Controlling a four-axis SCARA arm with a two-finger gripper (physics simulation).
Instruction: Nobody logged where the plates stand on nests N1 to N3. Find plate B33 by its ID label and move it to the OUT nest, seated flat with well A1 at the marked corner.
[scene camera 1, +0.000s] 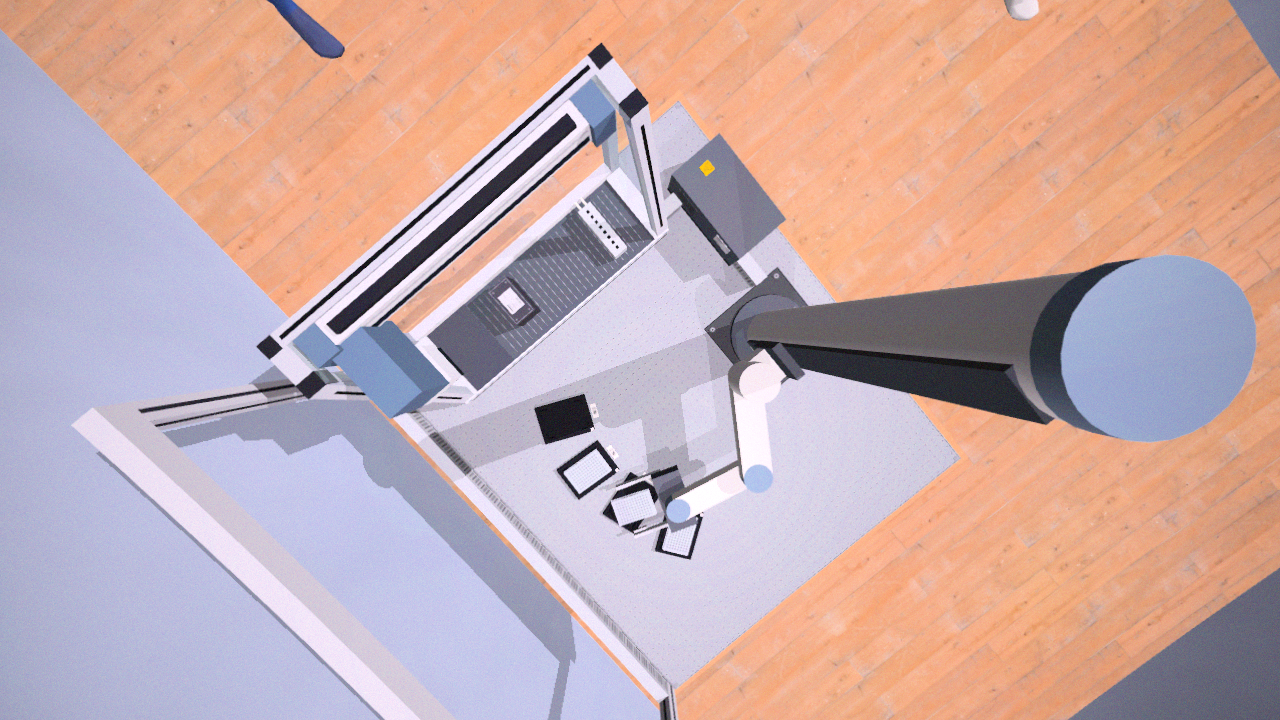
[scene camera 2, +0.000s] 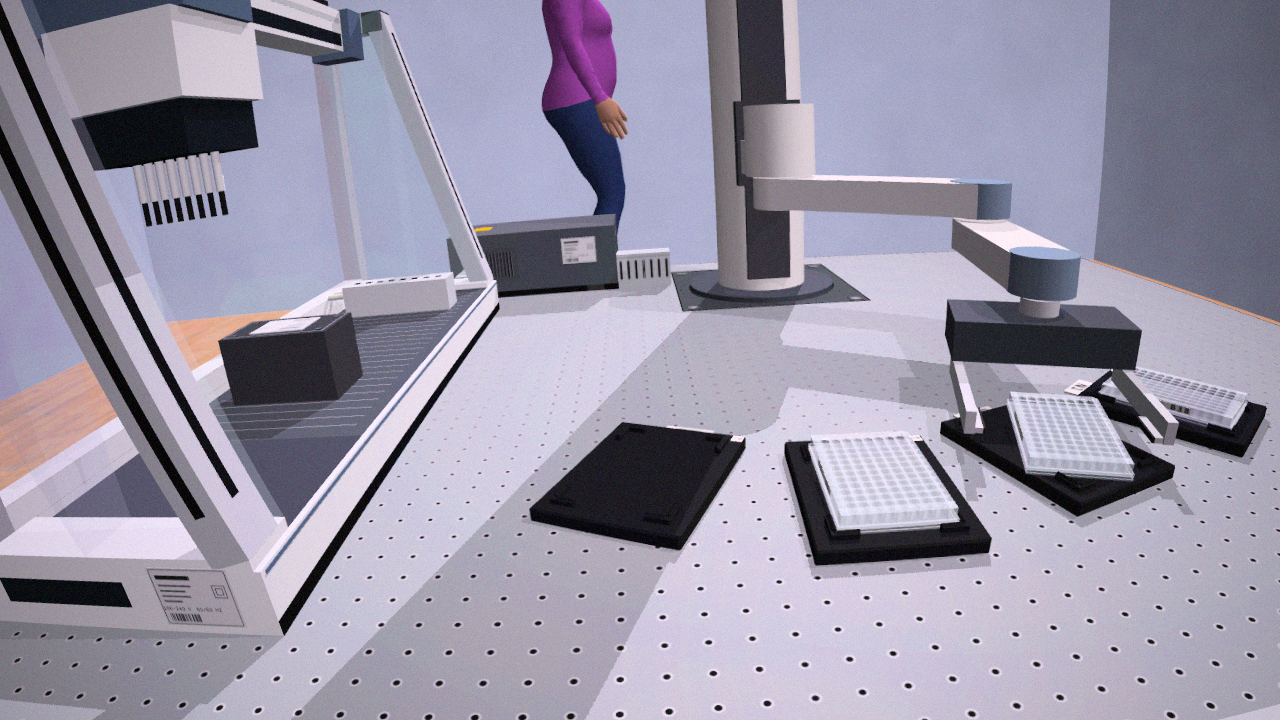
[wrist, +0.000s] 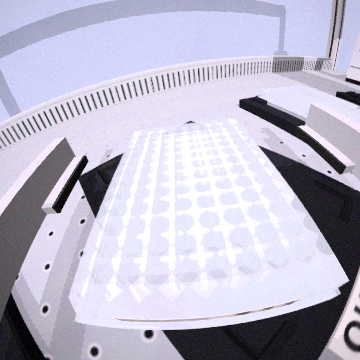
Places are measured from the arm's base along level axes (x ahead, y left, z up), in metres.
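Where they show: gripper, between the fingertips: (scene camera 1: 625, 511) (scene camera 2: 1071, 428) (wrist: 190, 127); arm's base, origin of its link: (scene camera 2: 761, 291).
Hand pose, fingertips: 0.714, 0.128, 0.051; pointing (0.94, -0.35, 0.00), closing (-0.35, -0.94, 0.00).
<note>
Things, the pixels of their centre, and the offset from my fingertips, as dx, dy, dz. "spot": a spot on its surface instead.
- clear 96-well plate, middle of its body: (wrist: 190, 179) (scene camera 2: 1065, 431) (scene camera 1: 633, 507) -0.025, +0.014, -0.016
- black OUT nest, middle of its body: (wrist: 208, 190) (scene camera 2: 1052, 446) (scene camera 1: 632, 503) -0.025, +0.004, -0.029
- OUT label, a spot on its surface: (wrist: 351, 332) spot: -0.120, -0.010, -0.036
- bare black nest, middle of its body: (scene camera 2: 645, 473) (scene camera 1: 564, 419) -0.043, -0.346, -0.029
- dark block, a spot on its surface: (scene camera 2: 290, 362) spot: -0.149, -0.686, +0.053
- grey box, a spot on its surface: (scene camera 2: 554, 255) spot: -0.749, -0.486, +0.031
A clear 96-well plate (scene camera 1: 633, 507) (scene camera 2: 1071, 436) (wrist: 200, 225) lies on the black OUT nest (scene camera 2: 993, 444) (wrist: 327, 200), turned well out of line with its edges. Its ID label and well A1 cannot be read. My gripper (scene camera 1: 632, 505) (scene camera 2: 1069, 429) (wrist: 190, 127) is open, one finger on each side of this plate, with gaps to it. Part of the OUT label (wrist: 351, 332) shows at the wrist view's lower right. Another plate (scene camera 1: 588, 469) (scene camera 2: 886, 481) sits on a nest to one side, and one (scene camera 1: 680, 538) (scene camera 2: 1177, 397) on the far-right nest. Their IDs are unreadable.
A bare black nest (scene camera 1: 563, 419) (scene camera 2: 640, 483) lies left of the plates in scene camera 2. Beyond it stands the framed liquid handler (scene camera 2: 331, 528), with a dark block (scene camera 2: 290, 362) on its deck. A grey box (scene camera 1: 729, 201) (scene camera 2: 554, 255) stands near the arm's column (scene camera 2: 726, 179).
</note>
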